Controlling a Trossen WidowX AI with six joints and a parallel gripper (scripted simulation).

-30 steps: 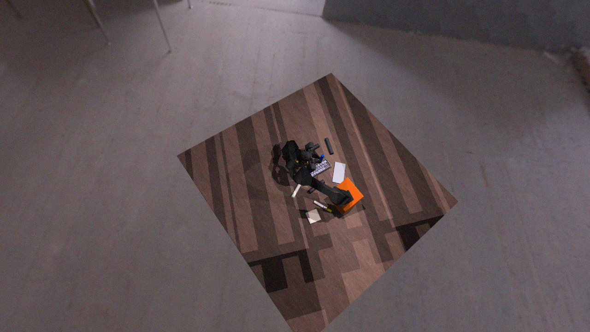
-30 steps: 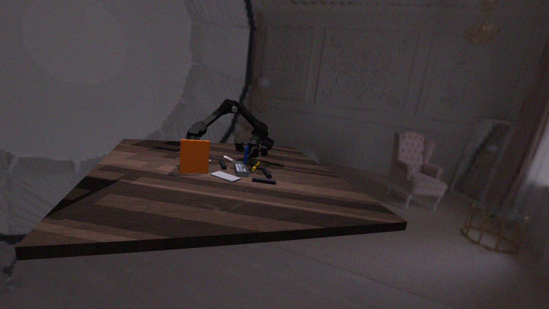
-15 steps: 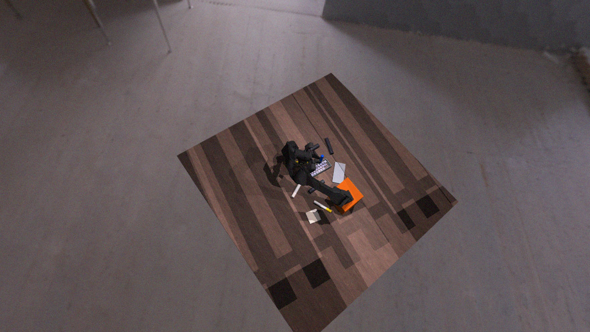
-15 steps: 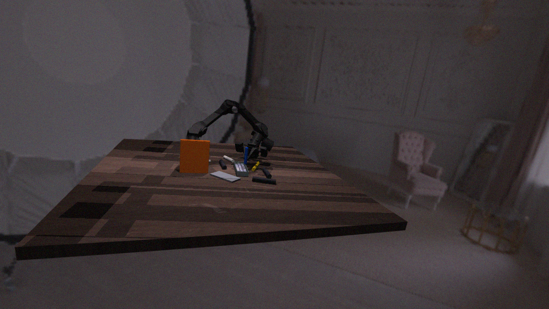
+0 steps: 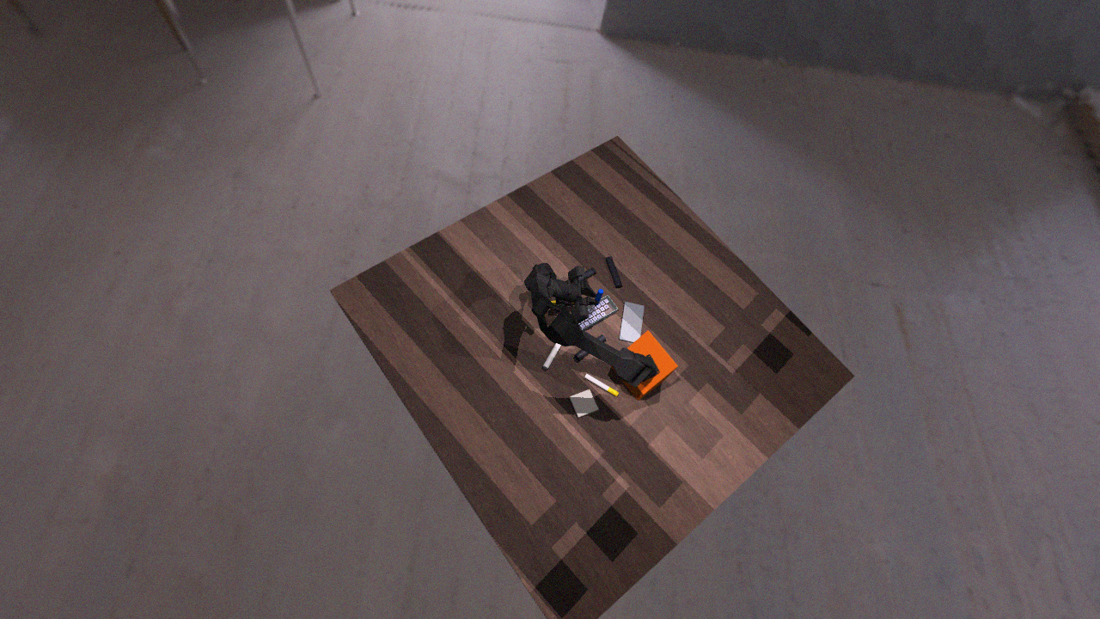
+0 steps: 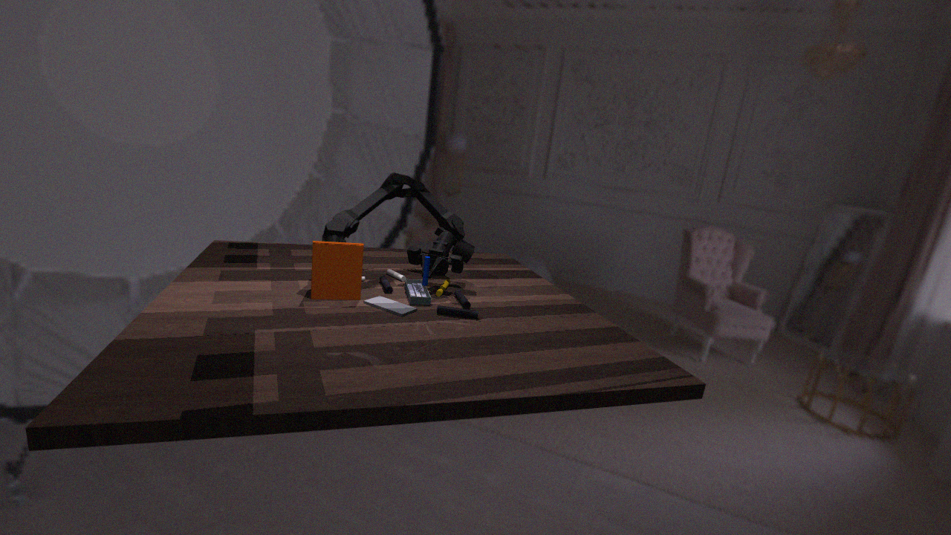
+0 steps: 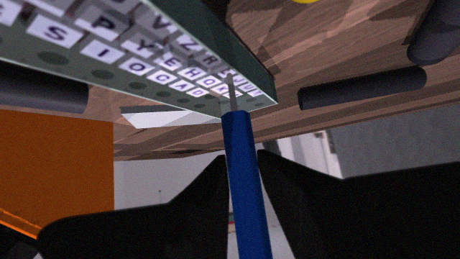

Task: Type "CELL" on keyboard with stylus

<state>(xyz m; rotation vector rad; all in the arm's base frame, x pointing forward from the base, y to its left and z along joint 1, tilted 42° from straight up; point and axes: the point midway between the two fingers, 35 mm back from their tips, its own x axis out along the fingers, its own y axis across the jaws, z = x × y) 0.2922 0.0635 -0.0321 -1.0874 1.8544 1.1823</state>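
Right now my gripper tip is 10 cm to the right of the yellow marker, 7 cm short of it and 6 cm above it. Round my gripper tip: white marker 21 cm to the left, 9 cm behind, 6 cm below; grey card 10 cm behind, 9 cm to the right, 7 cm below; white-and-yellow pen 26 cm behind, 11 cm to the left, 7 cm below.
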